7 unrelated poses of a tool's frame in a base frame.
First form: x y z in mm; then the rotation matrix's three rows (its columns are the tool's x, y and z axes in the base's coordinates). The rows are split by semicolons.
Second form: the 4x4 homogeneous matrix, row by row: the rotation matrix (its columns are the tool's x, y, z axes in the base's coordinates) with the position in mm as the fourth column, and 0 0 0 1 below. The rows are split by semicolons. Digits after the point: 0 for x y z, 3 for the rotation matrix.
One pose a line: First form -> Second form
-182, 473, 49; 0.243, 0.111, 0.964; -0.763, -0.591, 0.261; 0.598, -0.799, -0.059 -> 0.243, 0.111, 0.964, -182; -0.763, -0.591, 0.261, 473; 0.598, -0.799, -0.059, 49; 0, 0, 0, 1
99, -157, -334; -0.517, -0.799, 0.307; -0.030, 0.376, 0.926; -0.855, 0.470, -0.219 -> -0.517, -0.799, 0.307, 99; -0.030, 0.376, 0.926, -157; -0.855, 0.470, -0.219, -334; 0, 0, 0, 1
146, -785, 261; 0.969, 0.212, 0.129; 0.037, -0.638, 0.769; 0.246, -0.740, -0.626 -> 0.969, 0.212, 0.129, 146; 0.037, -0.638, 0.769, -785; 0.246, -0.740, -0.626, 261; 0, 0, 0, 1
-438, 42, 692; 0.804, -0.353, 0.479; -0.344, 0.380, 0.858; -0.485, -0.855, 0.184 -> 0.804, -0.353, 0.479, -438; -0.344, 0.380, 0.858, 42; -0.485, -0.855, 0.184, 692; 0, 0, 0, 1
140, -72, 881; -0.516, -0.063, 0.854; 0.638, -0.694, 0.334; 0.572, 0.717, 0.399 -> -0.516, -0.063, 0.854, 140; 0.638, -0.694, 0.334, -72; 0.572, 0.717, 0.399, 881; 0, 0, 0, 1
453, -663, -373; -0.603, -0.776, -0.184; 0.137, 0.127, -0.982; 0.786, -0.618, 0.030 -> -0.603, -0.776, -0.184, 453; 0.137, 0.127, -0.982, -663; 0.786, -0.618, 0.030, -373; 0, 0, 0, 1
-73, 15, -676; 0.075, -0.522, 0.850; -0.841, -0.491, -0.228; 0.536, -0.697, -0.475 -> 0.075, -0.522, 0.850, -73; -0.841, -0.491, -0.228, 15; 0.536, -0.697, -0.475, -676; 0, 0, 0, 1
